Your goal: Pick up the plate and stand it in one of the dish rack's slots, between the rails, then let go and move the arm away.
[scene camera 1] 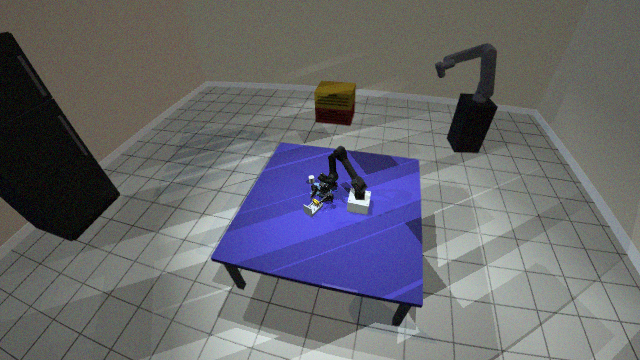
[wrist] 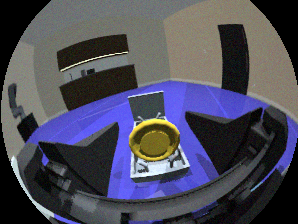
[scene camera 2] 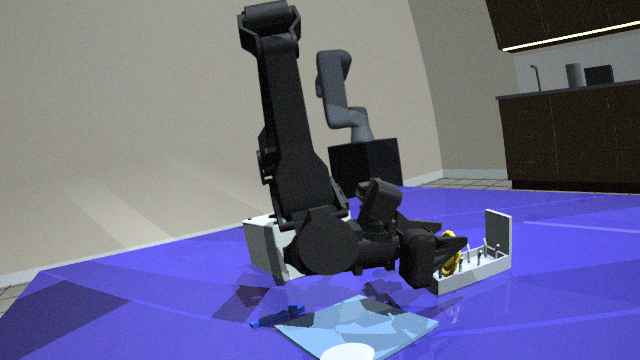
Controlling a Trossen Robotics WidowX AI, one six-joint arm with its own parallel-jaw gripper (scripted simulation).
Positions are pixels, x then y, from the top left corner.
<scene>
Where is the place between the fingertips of my gripper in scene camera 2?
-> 453, 233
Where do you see a yellow plate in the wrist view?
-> At 152, 140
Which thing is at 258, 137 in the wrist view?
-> My gripper.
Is my gripper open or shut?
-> Open.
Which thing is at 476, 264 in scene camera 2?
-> A grey dish rack.
</scene>
